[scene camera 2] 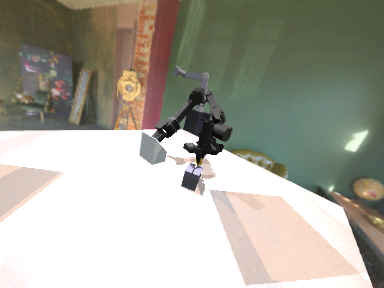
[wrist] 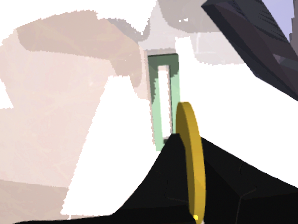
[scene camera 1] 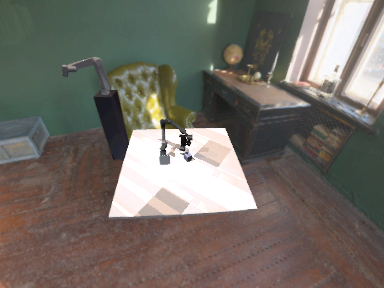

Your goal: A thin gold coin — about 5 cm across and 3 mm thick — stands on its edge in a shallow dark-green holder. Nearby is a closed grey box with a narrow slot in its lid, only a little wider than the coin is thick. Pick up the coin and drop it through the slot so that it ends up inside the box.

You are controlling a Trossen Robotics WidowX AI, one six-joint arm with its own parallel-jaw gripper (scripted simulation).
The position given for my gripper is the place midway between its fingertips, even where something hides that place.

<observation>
My gripper [wrist: 181, 142] holds a gold coin.
</observation>
